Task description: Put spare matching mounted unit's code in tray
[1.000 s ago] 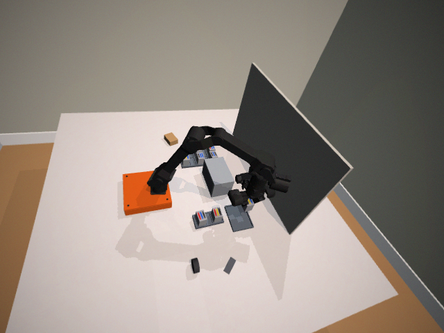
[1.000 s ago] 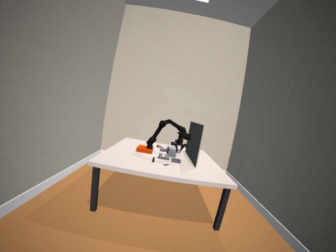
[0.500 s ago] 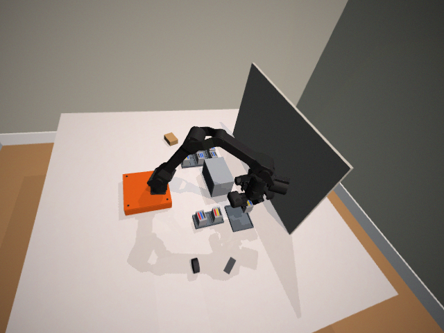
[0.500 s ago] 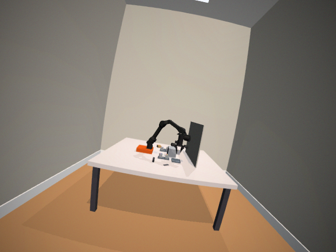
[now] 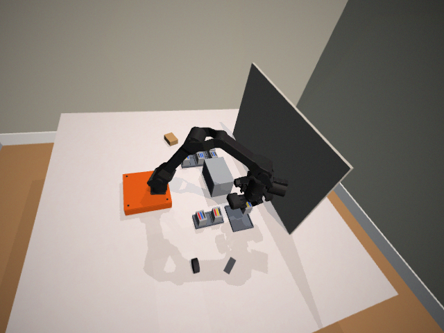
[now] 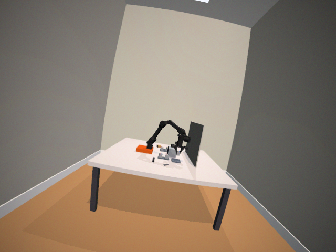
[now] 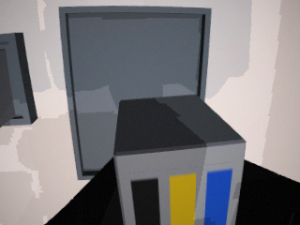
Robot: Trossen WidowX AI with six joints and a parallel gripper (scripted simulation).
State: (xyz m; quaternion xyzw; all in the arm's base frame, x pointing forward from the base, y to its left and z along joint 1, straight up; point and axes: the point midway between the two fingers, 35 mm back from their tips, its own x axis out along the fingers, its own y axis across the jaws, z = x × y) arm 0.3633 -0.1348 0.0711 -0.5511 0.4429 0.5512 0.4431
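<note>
The flat grey tray is 1 cm behind my gripper tip and 8 cm below it. The rest, counted from my gripper tip: tall panel (14 cm ahead, 25 cm to the left, 14 cm above); then grey mounted unit (9 cm behind, 21 cm to the left, 3 cm below); then grey spare (2 cm above).
</note>
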